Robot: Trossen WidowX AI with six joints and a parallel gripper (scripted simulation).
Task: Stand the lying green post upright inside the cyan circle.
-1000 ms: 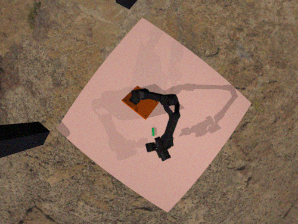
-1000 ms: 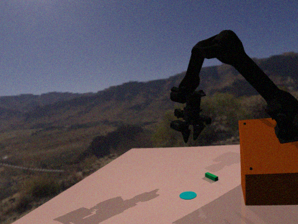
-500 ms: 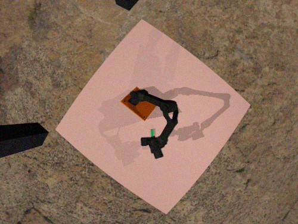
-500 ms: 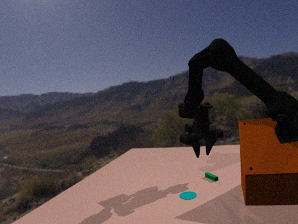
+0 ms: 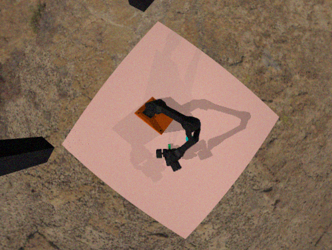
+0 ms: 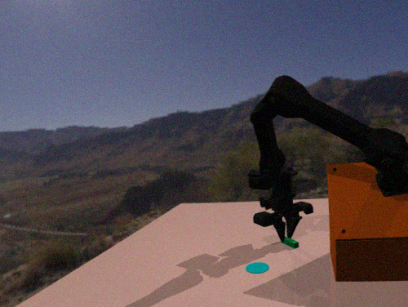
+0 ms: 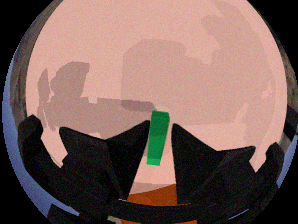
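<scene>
My gripper tip is now 70 mm short of the cyan circle, 160 mm to the right of it and 10 mm above it. From my gripper tip the other things lie so: green post 10 mm behind, 20 mm to the left.
</scene>
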